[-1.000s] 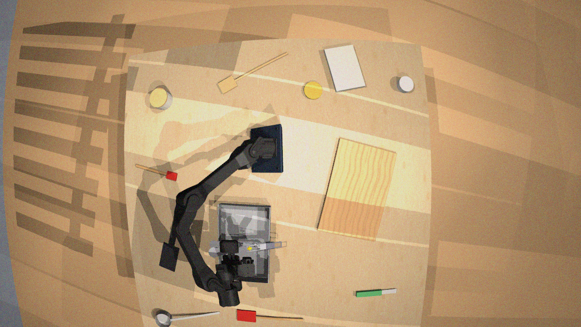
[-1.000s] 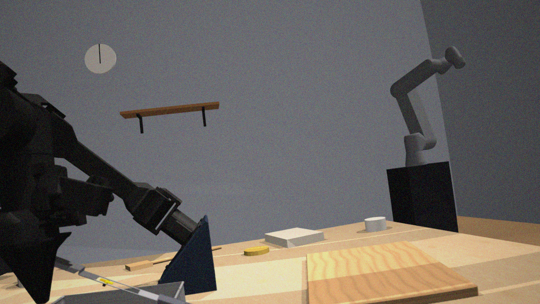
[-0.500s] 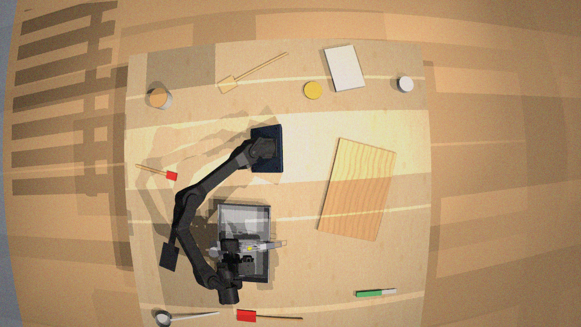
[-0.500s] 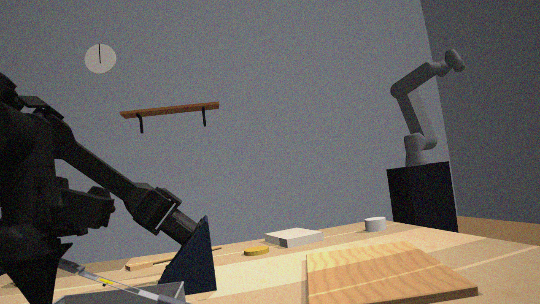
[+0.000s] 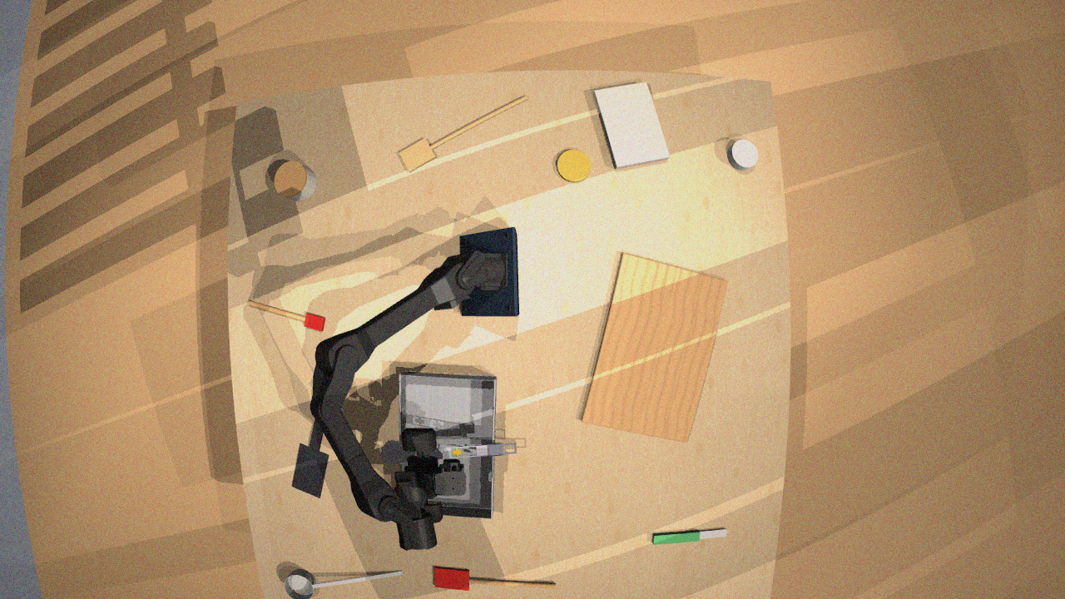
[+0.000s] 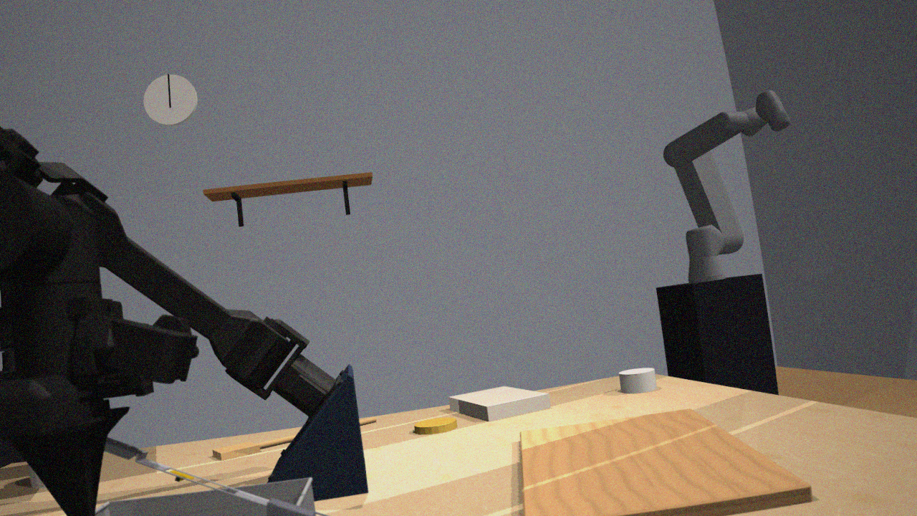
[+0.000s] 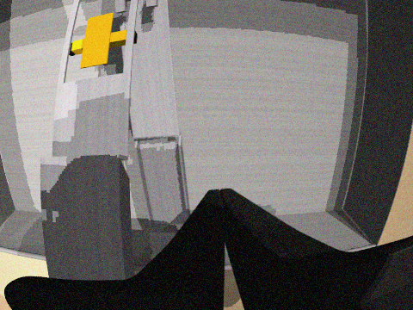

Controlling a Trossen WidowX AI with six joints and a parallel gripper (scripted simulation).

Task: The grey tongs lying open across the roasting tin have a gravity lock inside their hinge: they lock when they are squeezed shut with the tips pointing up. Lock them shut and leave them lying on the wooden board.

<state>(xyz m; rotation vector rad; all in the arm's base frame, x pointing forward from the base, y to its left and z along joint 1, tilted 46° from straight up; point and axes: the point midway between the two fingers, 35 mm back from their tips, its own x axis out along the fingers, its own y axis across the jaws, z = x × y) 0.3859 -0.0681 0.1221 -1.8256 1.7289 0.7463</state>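
My gripper tip is 60 mm to the right of the yellow marker, 30 mm past it and 20 mm below it. The rest, counted from my gripper tip: black spatula: 280 mm to the right, 90 mm below, 10 mm behind; then red spatula: 320 mm ahead, 90 mm to the left, 80 mm below; then roasting tin: 60 mm below, 30 mm to the left, 30 mm behind.
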